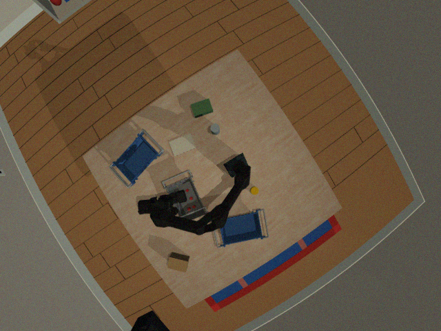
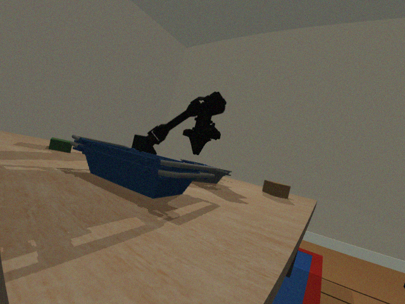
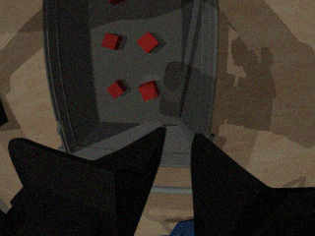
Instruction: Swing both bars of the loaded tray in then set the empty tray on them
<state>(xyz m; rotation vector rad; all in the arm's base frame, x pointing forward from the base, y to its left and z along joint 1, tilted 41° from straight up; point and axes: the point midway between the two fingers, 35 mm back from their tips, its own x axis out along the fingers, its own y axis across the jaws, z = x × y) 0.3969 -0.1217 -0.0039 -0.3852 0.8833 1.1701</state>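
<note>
The blue tray is 18 cm behind my gripper tip, 41 cm to the left of it and 6 cm below it. Also, from my gripper tip: brown box 27 cm ahead, 35 cm to the left, 8 cm below; then grey cylinder 43 cm behind, 16 cm to the right, 7 cm below; then pale sheet 22 cm behind, 22 cm to the right, 10 cm below.
</note>
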